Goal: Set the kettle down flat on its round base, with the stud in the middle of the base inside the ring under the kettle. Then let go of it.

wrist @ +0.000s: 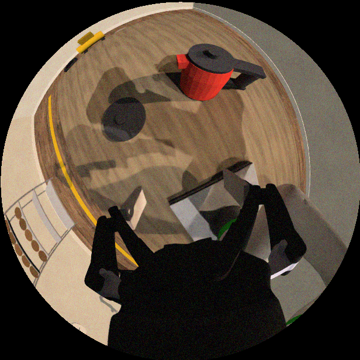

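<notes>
The red kettle point(204, 82) with a black lid and black handle stands upright on the wooden table at the upper middle of the wrist view. Its spout points left and its handle right. The round dark base point(131, 111) lies flat on the table to the left of the kettle and apart from it, with a small stud point(120, 120) in its middle. My gripper point(182, 186) is wide open and empty, with its fingers apart in the lower part of the view, away from both kettle and base. The ring under the kettle is hidden.
A pale, box-like shape with a dark edge point(210, 183) lies beyond and between my fingers. A yellow object point(91, 43) is at the table's upper left edge. A yellow line point(63, 171) runs along the left edge. A wire rack with brown round items is at lower left.
</notes>
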